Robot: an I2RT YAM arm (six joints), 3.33 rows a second.
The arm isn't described. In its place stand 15 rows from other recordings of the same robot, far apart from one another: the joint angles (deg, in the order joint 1, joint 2, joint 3, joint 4, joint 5, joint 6), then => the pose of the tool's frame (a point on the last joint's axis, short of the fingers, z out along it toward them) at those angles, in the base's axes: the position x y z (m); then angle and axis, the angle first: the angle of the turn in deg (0 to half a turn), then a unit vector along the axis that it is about.
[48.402 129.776 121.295 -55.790 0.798 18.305] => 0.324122 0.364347 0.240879 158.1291 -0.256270 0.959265 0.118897
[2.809 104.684 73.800 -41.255 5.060 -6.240] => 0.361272 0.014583 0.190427 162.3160 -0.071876 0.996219 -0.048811
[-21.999 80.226 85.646 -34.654 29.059 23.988] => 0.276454 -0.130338 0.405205 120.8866 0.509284 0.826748 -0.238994
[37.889 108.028 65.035 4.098 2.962 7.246] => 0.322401 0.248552 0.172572 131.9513 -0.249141 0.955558 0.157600
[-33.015 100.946 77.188 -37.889 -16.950 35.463] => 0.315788 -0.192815 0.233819 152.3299 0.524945 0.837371 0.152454
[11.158 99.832 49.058 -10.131 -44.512 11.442] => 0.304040 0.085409 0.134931 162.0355 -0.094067 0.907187 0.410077
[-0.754 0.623 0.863 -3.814 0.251 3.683] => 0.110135 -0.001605 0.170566 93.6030 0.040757 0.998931 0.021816
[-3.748 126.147 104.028 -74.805 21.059 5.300] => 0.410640 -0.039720 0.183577 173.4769 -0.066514 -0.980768 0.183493
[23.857 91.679 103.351 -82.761 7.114 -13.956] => 0.267885 0.113649 0.382288 160.5831 -0.313859 0.948281 -0.047501
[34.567 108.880 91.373 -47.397 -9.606 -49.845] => 0.328815 0.233770 0.248016 153.9428 -0.684546 0.726996 0.053606
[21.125 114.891 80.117 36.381 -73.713 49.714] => 0.407938 0.194248 0.264885 153.9757 -0.286354 0.663748 0.690971
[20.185 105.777 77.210 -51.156 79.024 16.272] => 0.340616 0.087986 0.223614 149.4027 0.031846 0.798173 -0.601586
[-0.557 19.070 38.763 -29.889 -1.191 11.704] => 0.088802 -0.000123 0.319407 100.7686 0.097739 0.991027 0.091173
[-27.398 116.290 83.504 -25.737 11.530 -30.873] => 0.380485 -0.205222 0.175109 158.2513 -0.001835 0.975545 -0.219792
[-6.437 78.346 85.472 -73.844 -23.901 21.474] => 0.244525 -0.013072 0.364117 160.5207 0.193326 0.953744 0.230212
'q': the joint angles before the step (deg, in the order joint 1, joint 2, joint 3, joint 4, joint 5, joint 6). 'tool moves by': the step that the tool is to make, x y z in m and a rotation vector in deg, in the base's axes. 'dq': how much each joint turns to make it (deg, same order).
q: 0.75 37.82 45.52 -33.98 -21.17 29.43
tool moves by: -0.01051 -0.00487 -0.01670 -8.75 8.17 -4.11
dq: 0.01 -0.50 -0.05 -10.38 8.00 -5.49
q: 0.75 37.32 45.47 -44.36 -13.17 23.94
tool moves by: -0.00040 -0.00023 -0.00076 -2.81 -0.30 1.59
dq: 0.01 0.02 0.00 -0.46 0.40 -3.29
